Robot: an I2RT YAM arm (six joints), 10 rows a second.
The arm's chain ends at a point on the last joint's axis. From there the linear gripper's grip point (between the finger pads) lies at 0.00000 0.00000 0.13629 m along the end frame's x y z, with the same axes.
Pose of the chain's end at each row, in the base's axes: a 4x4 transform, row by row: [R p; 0 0 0 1], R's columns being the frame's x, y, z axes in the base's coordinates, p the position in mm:
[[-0.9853 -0.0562 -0.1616 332.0], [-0.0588 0.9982 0.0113 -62.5], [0.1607 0.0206 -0.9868 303.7], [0 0 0 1]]
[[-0.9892 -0.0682 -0.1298 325.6], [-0.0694 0.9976 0.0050 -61.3], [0.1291 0.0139 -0.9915 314.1], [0 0 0 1]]
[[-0.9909 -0.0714 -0.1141 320.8], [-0.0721 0.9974 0.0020 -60.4], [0.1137 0.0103 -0.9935 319.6], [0 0 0 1]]
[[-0.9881 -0.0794 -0.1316 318.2], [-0.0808 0.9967 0.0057 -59.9], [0.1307 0.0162 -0.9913 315.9], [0 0 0 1]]
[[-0.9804 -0.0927 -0.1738 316.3], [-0.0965 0.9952 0.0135 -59.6], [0.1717 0.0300 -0.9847 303.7], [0 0 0 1]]
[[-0.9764 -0.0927 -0.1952 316.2], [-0.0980 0.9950 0.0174 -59.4], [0.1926 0.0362 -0.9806 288.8], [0 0 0 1]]
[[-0.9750 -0.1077 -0.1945 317.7], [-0.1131 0.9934 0.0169 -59.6], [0.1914 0.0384 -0.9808 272.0], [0 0 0 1]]
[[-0.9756 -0.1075 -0.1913 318.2], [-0.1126 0.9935 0.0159 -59.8], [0.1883 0.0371 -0.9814 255.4], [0 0 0 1]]
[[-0.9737 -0.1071 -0.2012 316.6], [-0.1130 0.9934 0.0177 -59.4], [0.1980 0.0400 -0.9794 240.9], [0 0 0 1]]
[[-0.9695 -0.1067 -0.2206 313.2], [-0.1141 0.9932 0.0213 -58.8], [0.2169 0.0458 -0.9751 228.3], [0 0 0 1]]
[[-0.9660 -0.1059 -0.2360 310.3], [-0.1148 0.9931 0.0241 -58.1], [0.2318 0.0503 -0.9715 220.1], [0 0 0 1]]
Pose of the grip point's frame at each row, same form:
[[-0.9853 -0.0562 -0.1616 310.0], [-0.0588 0.9982 0.0113 -61.0], [0.1607 0.0206 -0.9868 169.2], [0 0 0 1]]
[[-0.9892 -0.0682 -0.1298 307.9], [-0.0694 0.9976 0.0050 -60.6], [0.1291 0.0139 -0.9915 179.0], [0 0 0 1]]
[[-0.9909 -0.0714 -0.1141 305.2], [-0.0721 0.9974 0.0020 -60.1], [0.1137 0.0103 -0.9935 184.2], [0 0 0 1]]
[[-0.9881 -0.0794 -0.1316 300.3], [-0.0808 0.9967 0.0057 -59.1], [0.1307 0.0162 -0.9913 180.8], [0 0 0 1]]
[[-0.9804 -0.0927 -0.1738 292.6], [-0.0965 0.9952 0.0135 -57.8], [0.1717 0.0300 -0.9847 169.5], [0 0 0 1]]
[[-0.9764 -0.0927 -0.1952 289.6], [-0.0980 0.9950 0.0174 -57.0], [0.1926 0.0362 -0.9806 155.2], [0 0 0 1]]
[[-0.9750 -0.1077 -0.1945 291.2], [-0.1131 0.9934 0.0169 -57.3], [0.1914 0.0384 -0.9808 138.3], [0 0 0 1]]
[[-0.9756 -0.1075 -0.1913 292.1], [-0.1126 0.9935 0.0159 -57.6], [0.1883 0.0371 -0.9814 121.6], [0 0 0 1]]
[[-0.9737 -0.1071 -0.2012 289.2], [-0.1130 0.9934 0.0177 -57.0], [0.1980 0.0400 -0.9794 107.4], [0 0 0 1]]
[[-0.9695 -0.1067 -0.2206 283.1], [-0.1141 0.9932 0.0213 -55.9], [0.2169 0.0458 -0.9751 95.4], [0 0 0 1]]
[[-0.9660 -0.1059 -0.2360 278.1], [-0.1148 0.9931 0.0241 -54.8], [0.2318 0.0503 -0.9715 87.7], [0 0 0 1]]

